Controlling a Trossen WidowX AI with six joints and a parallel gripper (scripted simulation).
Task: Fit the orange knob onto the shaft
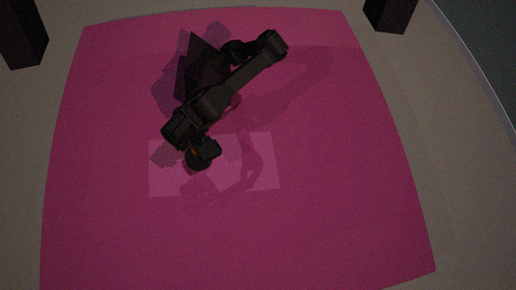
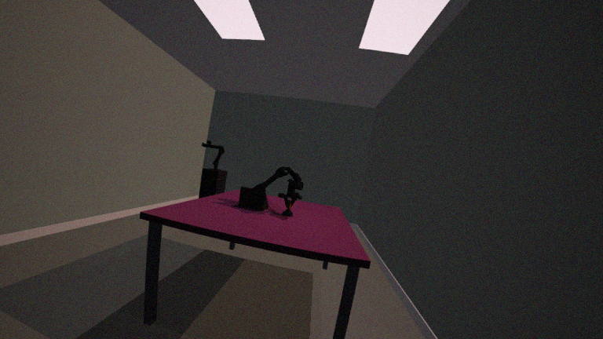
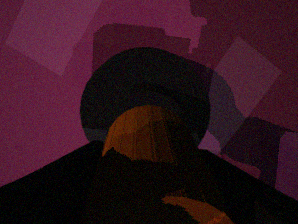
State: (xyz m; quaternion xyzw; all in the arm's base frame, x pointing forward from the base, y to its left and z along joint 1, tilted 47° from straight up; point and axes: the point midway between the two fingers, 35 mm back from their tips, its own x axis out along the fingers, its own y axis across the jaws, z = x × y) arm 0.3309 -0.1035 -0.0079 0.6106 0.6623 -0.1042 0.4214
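Right now my gripper tip is 2 cm below the orange knob. The rest, counted from my gripper tip: dark round pedestal: 4 cm below.
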